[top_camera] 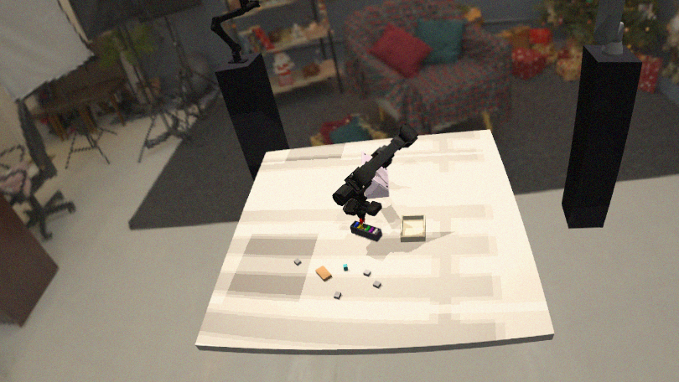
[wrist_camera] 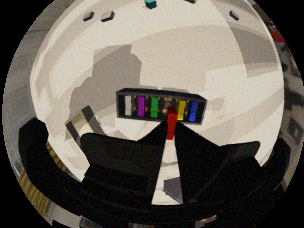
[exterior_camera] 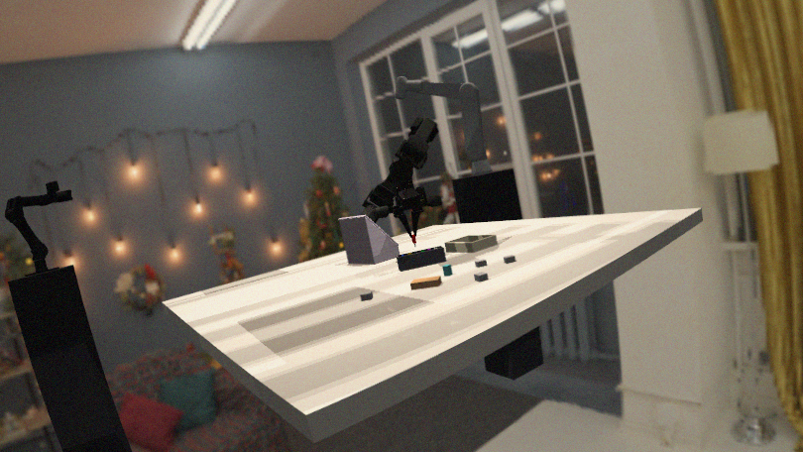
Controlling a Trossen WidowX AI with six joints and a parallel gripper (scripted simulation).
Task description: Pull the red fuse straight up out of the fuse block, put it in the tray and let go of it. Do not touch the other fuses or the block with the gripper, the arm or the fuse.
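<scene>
Now: the shallow beige tray 210 mm to the left of my gripper tip, 80 mm below it and 10 mm behind it. Round my gripper tip: red fuse: 10 mm below.
</scene>
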